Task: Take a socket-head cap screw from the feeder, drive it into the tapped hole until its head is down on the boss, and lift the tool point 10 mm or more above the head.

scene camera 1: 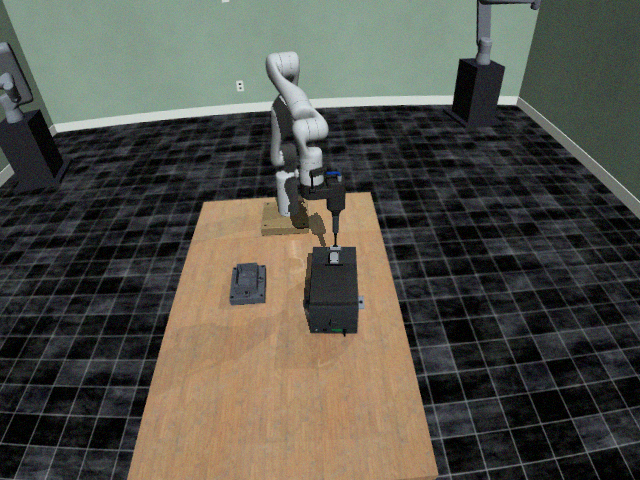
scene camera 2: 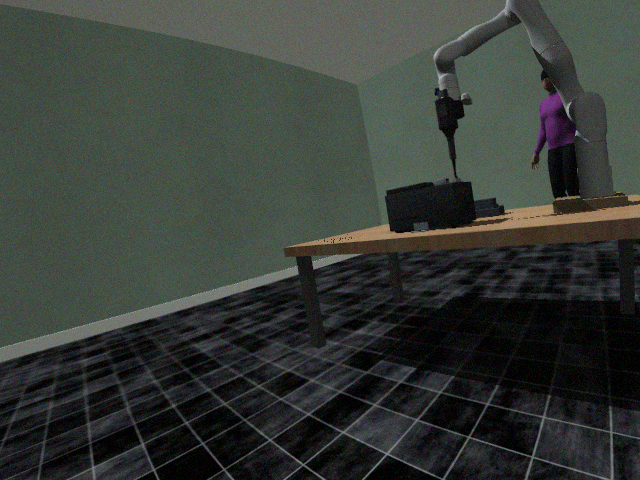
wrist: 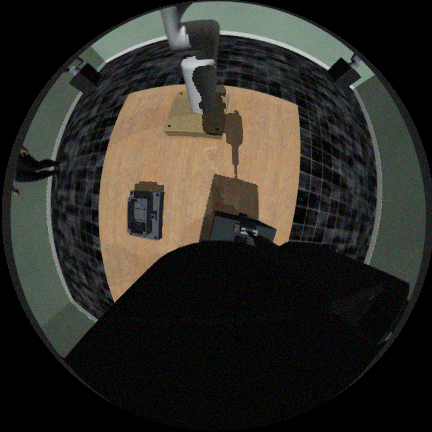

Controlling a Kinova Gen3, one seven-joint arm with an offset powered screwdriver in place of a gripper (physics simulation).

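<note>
The black screw feeder (scene camera 1: 333, 286) (scene camera 2: 431, 208) (wrist: 225, 226) stands on the table, with a small light metal pick-up part (scene camera 1: 334, 256) on its top at the arm's end. My gripper, a dark powered screwdriver (scene camera 1: 335, 244) (scene camera 2: 455, 177), points down with its bit tip at this metal part. In the wrist view the tool's dark body hides much of the feeder. A gap or contact at the tip is too small to tell, and no screw can be made out there. The dark grey part with the raised boss (scene camera 1: 248, 283) (scene camera 2: 486, 208) (wrist: 145, 214) lies apart from the feeder. Its tapped hole cannot be made out surely.
The arm's base stands on a wooden plate (scene camera 1: 273, 225) (scene camera 2: 571, 206) (wrist: 187, 126) at one end of the wooden table (scene camera 1: 279, 413) (scene camera 2: 527, 233) (wrist: 125, 135). A person in purple (scene camera 2: 555, 121) stands behind the table. Two other arms stand on dark pedestals (scene camera 1: 478, 93) (scene camera 1: 33, 149) by the walls.
</note>
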